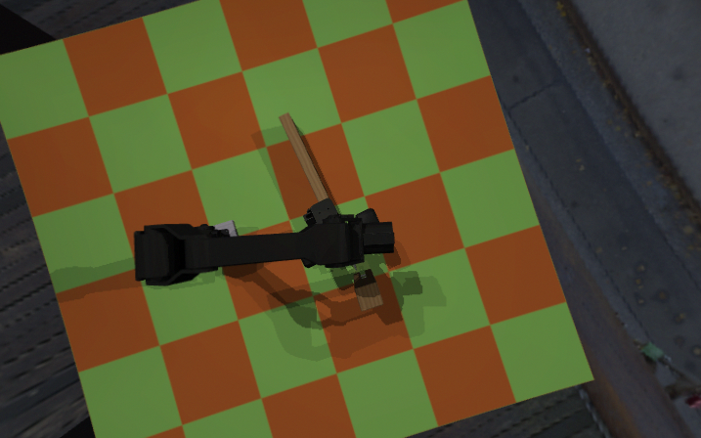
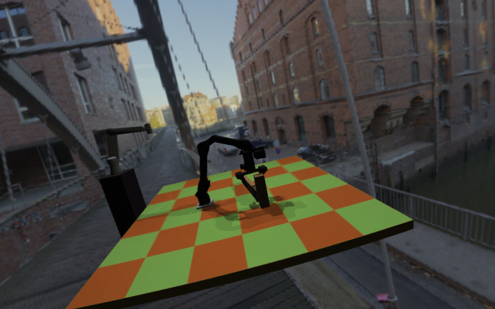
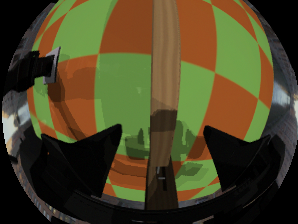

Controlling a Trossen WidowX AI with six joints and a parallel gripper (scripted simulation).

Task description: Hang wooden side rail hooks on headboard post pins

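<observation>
My gripper tip is 40 mm short of the headboard post and 130 mm to the left of it.
</observation>
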